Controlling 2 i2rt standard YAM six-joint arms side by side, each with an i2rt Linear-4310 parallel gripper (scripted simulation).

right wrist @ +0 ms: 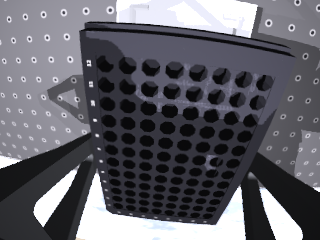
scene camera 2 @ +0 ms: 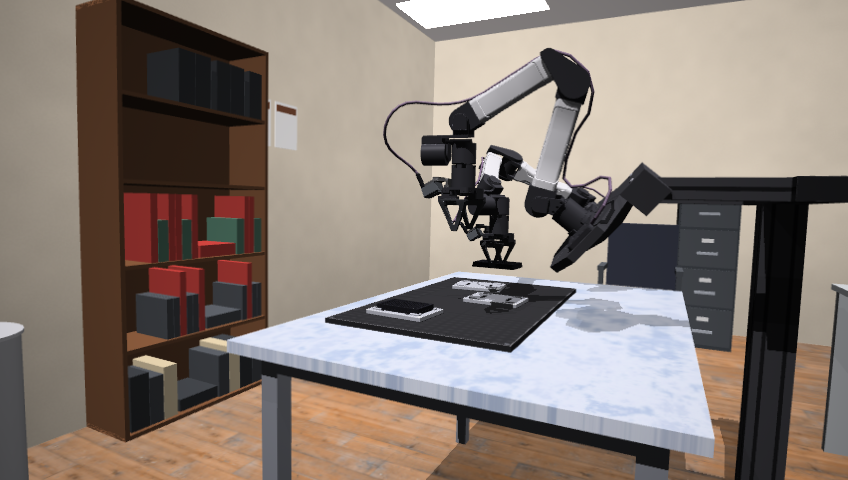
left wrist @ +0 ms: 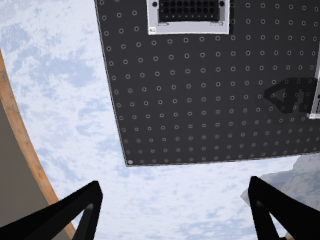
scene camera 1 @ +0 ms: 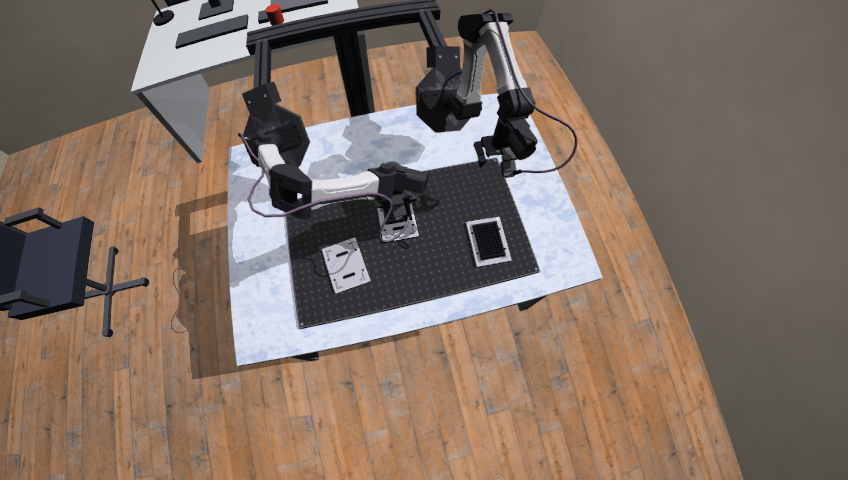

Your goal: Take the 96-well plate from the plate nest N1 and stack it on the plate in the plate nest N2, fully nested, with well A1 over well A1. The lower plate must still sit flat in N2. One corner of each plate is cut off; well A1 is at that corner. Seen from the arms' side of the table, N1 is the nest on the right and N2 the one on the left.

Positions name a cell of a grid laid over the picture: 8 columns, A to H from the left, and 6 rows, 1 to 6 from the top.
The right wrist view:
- right gripper: E4
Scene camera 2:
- left gripper: E3
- right gripper: E4
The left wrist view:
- left gripper: E5
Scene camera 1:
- left gripper: E3
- white nest: D4
